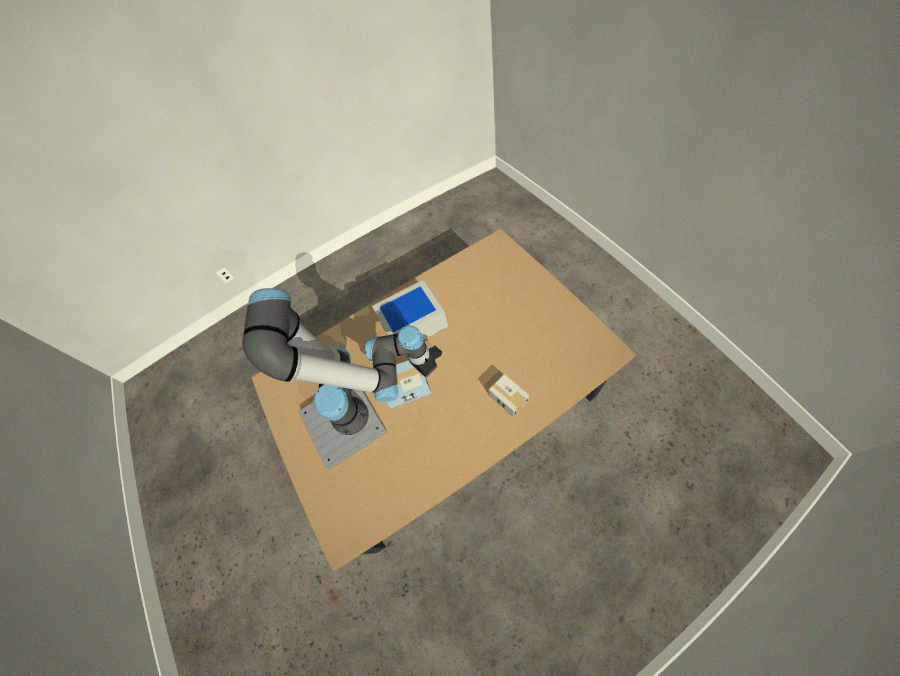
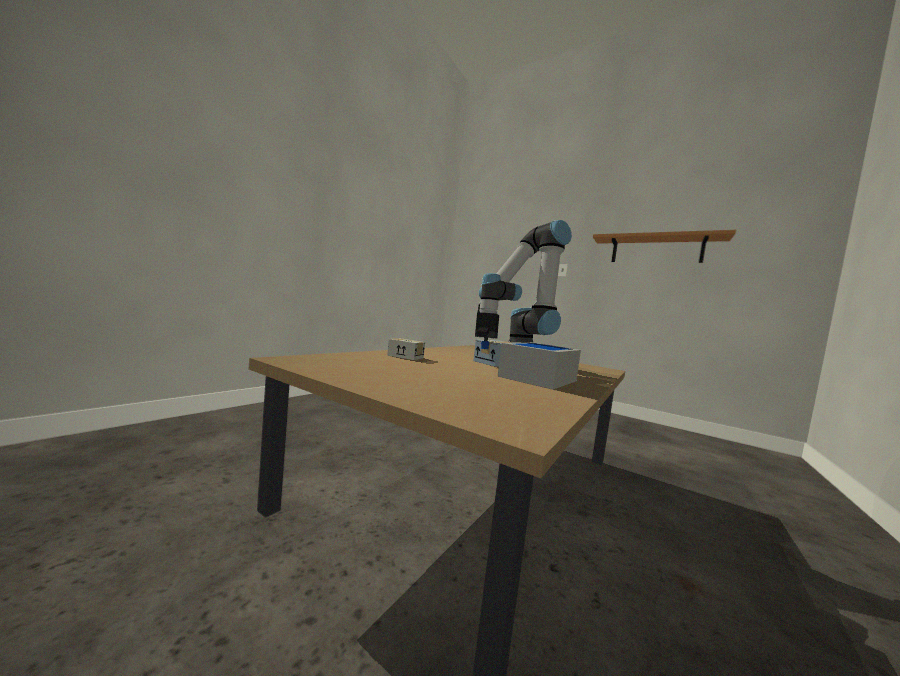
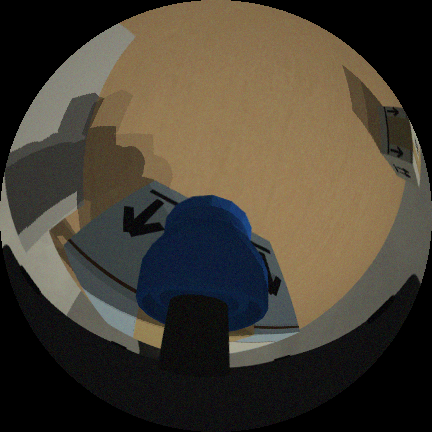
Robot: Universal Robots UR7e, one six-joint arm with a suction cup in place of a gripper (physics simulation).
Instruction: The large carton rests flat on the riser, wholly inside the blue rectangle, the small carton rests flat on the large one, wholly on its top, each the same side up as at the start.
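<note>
The large carton [image 1: 411, 390] [image 2: 485, 353] [image 3: 105, 244], white with black arrows on its side, is near the riser [image 1: 438, 321] [image 2: 537, 368], on the arm's side. My suction cup [image 3: 203, 261] [image 2: 482, 338] sits pressed on the carton's top and holds it; I cannot tell whether the carton is off the table. The blue rectangle [image 1: 406, 306] [image 2: 541, 348] on top of the riser is bare. The small carton [image 1: 508, 393] [image 2: 405, 348] [image 3: 398, 141] lies flat on the table [image 1: 508, 305] [image 2: 450, 400], apart to the right.
The arm's grey base plate [image 1: 342, 440] sits at the table's near-left edge. A wooden wall shelf [image 2: 663, 236] hangs behind the table, well above it. The arm's elbow [image 1: 269, 341] reaches out over the table's back edge.
</note>
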